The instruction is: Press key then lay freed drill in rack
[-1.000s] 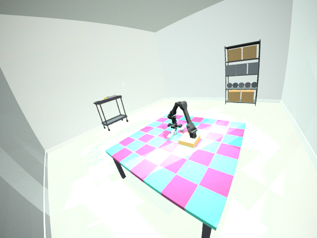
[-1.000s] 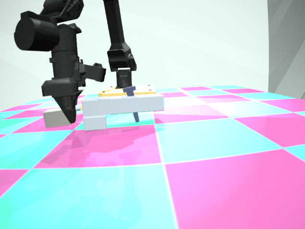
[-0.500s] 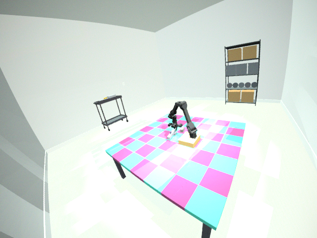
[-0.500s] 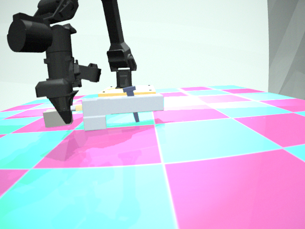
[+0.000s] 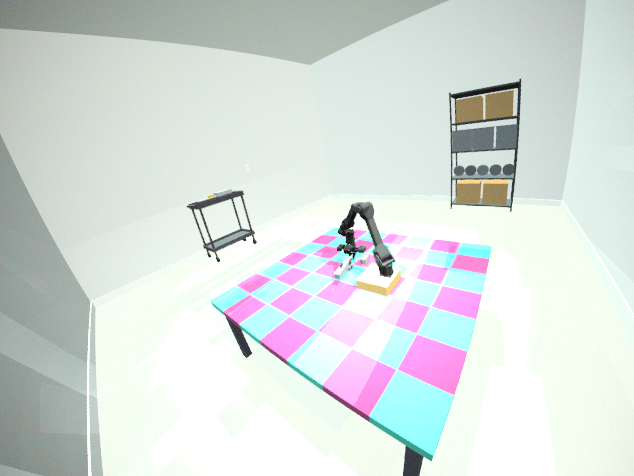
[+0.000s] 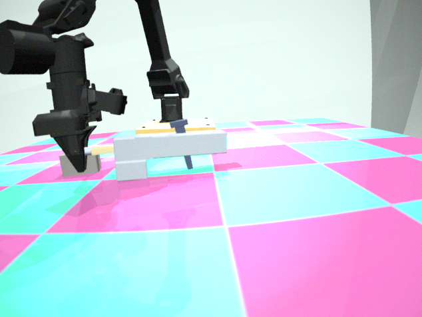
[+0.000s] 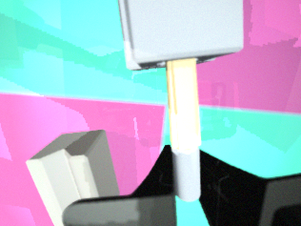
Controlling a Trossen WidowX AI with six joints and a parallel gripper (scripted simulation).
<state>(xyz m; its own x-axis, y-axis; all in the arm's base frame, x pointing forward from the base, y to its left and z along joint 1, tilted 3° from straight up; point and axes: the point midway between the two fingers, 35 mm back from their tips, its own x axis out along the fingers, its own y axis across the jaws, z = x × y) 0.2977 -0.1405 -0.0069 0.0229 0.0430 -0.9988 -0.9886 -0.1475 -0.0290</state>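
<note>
Right now my gripper tip is 1 cm past the drill, 5 cm to the right of it and 3 cm below it. Also, from my gripper tip: blue t-shaped key: 3 cm behind, 17 cm to the left, 3 cm above; small grey block: 7 cm behind, 3 cm to the right; white housing block: 2 cm behind, 14 cm to the left, 2 cm above.
</note>
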